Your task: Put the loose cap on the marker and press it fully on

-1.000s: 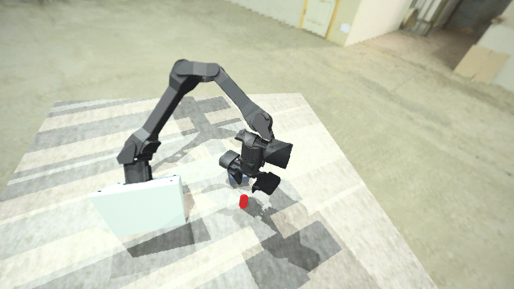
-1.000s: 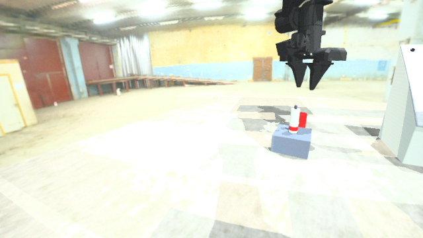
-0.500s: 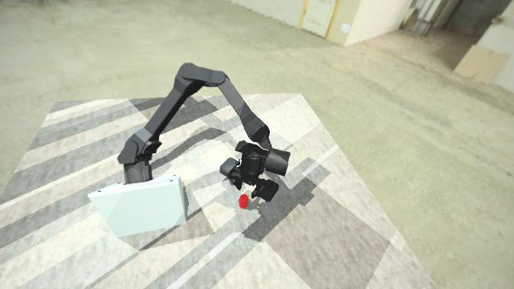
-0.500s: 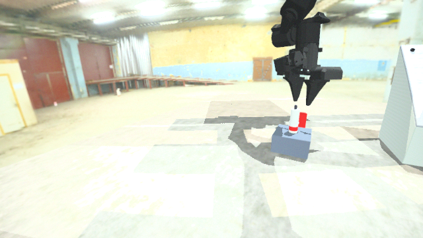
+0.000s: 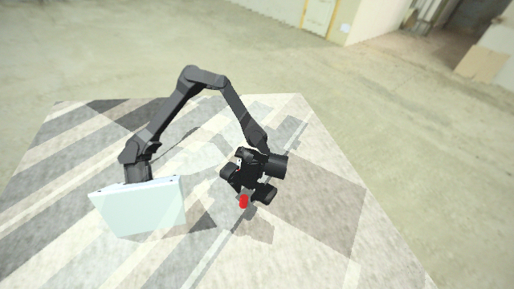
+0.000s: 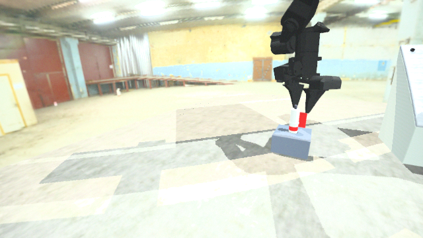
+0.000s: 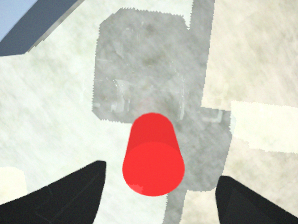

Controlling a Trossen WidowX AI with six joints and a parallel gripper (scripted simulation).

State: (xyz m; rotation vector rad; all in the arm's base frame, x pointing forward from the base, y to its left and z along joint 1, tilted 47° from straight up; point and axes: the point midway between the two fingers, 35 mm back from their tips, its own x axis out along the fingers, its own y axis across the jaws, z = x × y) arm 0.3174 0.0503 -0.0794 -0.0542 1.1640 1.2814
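Now: the red cap 3 cm below my gripper tip. From my gripper tip the other things lie so: holder block (1 cm behind, 13 cm to the left, 4 cm below).
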